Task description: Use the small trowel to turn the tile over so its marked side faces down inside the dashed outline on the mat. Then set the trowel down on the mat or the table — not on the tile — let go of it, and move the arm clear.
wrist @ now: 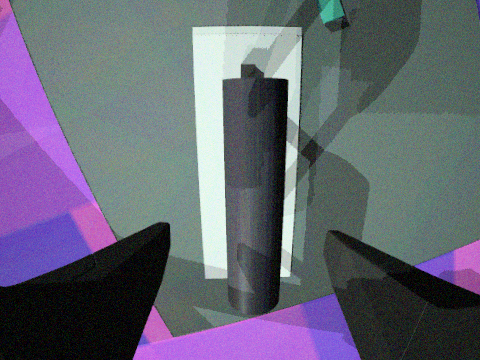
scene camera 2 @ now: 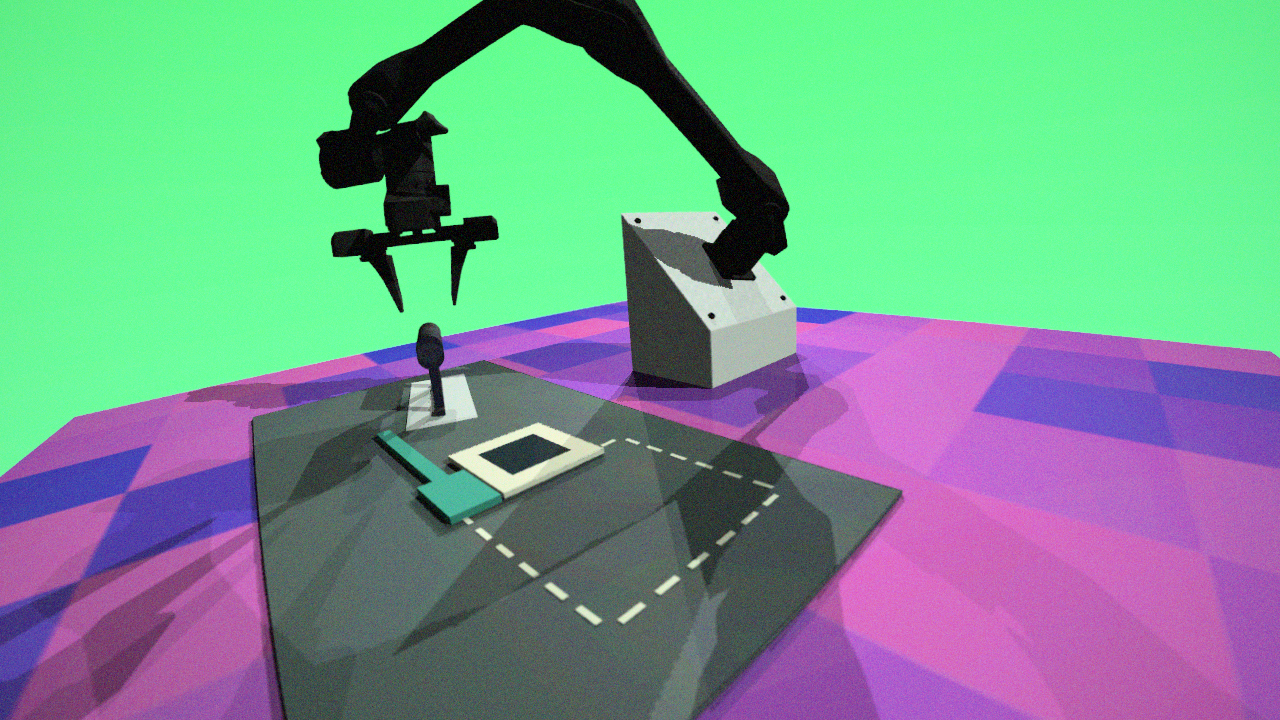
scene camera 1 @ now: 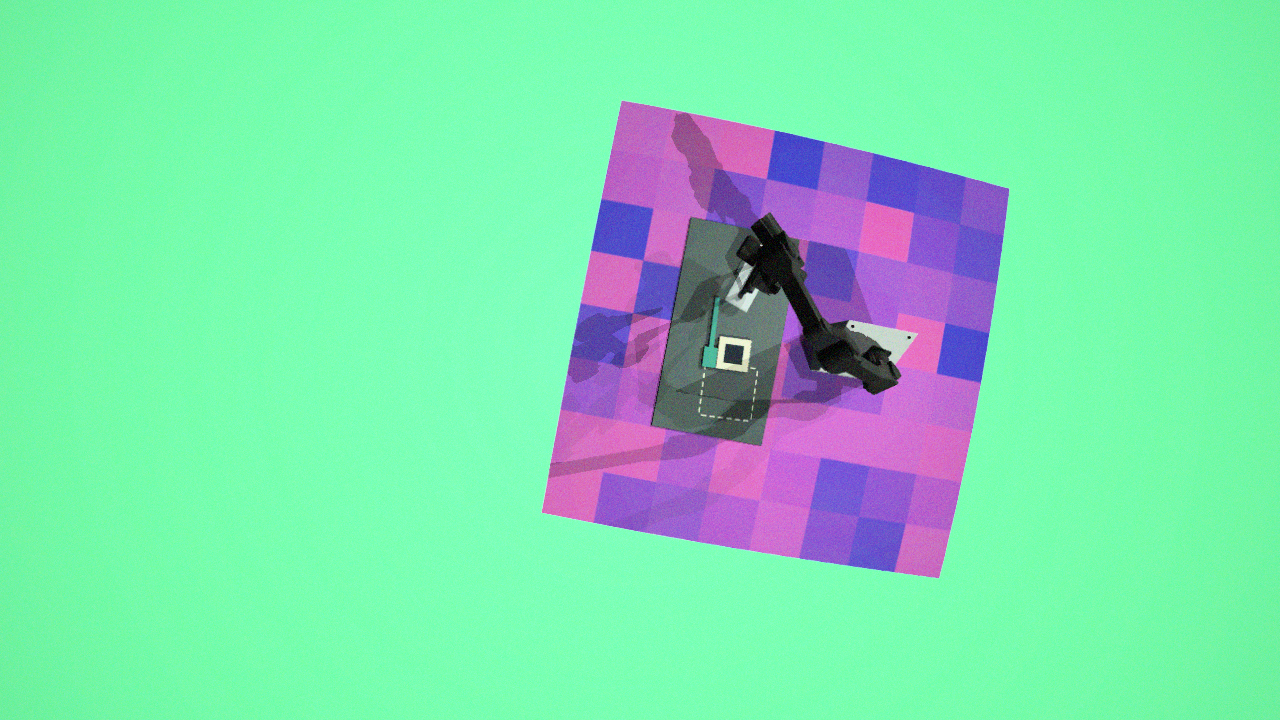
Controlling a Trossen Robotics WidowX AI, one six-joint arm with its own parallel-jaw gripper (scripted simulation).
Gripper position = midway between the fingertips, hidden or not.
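There is a small trowel [scene camera 2: 440, 400], and I see the small trowel [wrist: 247, 79] again, as well as the small trowel [scene camera 1: 742, 293]. A teal l-shaped strip [scene camera 2: 455, 497] is visible to me. I also see a dark mat [scene camera 2: 376, 599], which shows too as the dark mat [wrist: 381, 157] and the dark mat [scene camera 1: 710, 267]. My gripper [scene camera 2: 428, 308] is open and holds nothing, and I see my gripper [wrist: 248, 238] and my gripper [scene camera 1: 762, 270] as well.
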